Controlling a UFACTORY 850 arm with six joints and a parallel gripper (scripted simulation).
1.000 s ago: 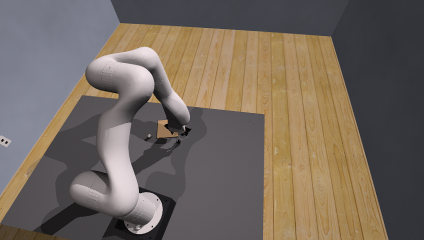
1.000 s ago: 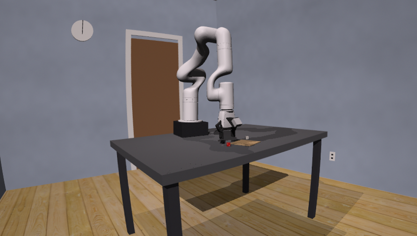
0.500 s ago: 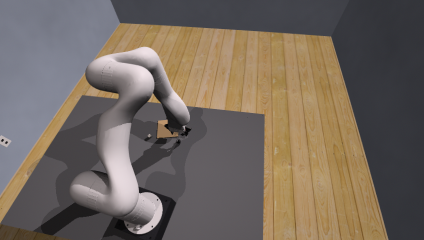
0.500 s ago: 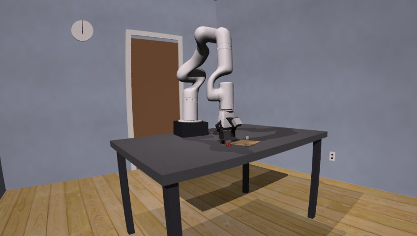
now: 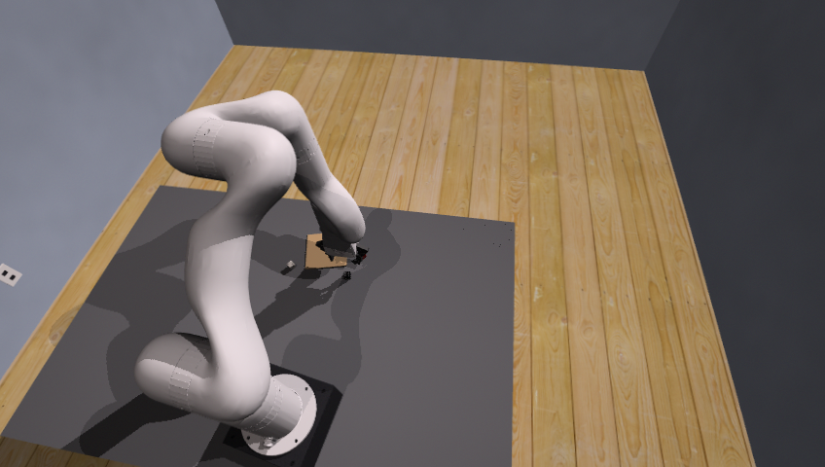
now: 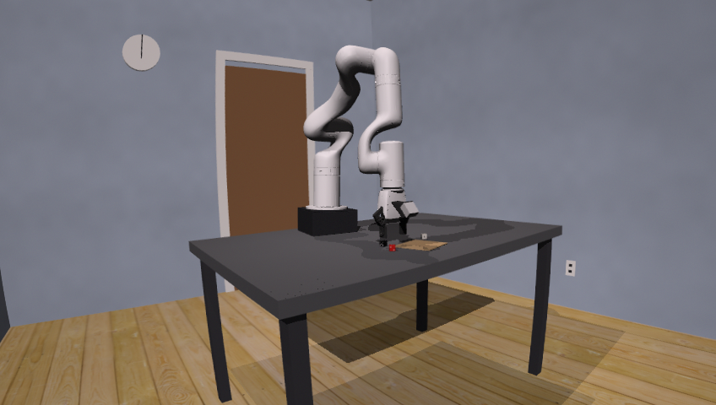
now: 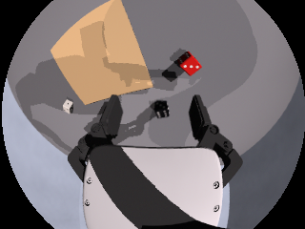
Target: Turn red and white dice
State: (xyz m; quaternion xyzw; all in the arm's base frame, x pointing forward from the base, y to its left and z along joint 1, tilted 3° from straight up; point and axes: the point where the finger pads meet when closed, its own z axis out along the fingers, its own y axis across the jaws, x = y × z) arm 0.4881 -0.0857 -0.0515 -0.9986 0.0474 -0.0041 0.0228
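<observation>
The black die is 40 mm below my hand, 40 mm behind it and 10 mm to the right of it. Also, from my hand: red die (40 mm to the right, 40 mm below, 40 mm ahead); tan mat (80 mm to the left, 60 mm ahead, 50 mm below); white die (190 mm to the left, 40 mm below, 10 mm behind).
</observation>
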